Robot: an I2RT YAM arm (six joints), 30 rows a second.
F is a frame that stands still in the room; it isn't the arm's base.
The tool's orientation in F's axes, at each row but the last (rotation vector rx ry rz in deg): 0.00 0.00 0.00; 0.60 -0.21 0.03; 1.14 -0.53 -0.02; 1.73 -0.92 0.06; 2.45 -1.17 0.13; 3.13 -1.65 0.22; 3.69 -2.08 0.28
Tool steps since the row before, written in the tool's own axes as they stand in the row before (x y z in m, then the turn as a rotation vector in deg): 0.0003 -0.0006 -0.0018 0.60 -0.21 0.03; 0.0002 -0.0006 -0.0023 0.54 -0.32 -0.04; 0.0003 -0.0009 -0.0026 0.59 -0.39 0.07; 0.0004 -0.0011 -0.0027 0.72 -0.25 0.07; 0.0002 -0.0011 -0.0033 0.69 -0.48 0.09; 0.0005 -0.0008 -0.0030 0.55 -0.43 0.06; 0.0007 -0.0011 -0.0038 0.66 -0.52 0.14
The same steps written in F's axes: 0.0003 -0.0006 -0.0018 0.60 -0.21 0.03; 0.0002 -0.0006 -0.0023 0.54 -0.32 -0.04; 0.0003 -0.0008 -0.0026 0.59 -0.39 0.07; 0.0004 -0.0010 -0.0027 0.72 -0.25 0.07; 0.0003 -0.0010 -0.0033 0.69 -0.48 0.08; 0.0006 -0.0006 -0.0030 0.55 -0.43 0.05; 0.0008 -0.0009 -0.0038 0.66 -0.53 0.13
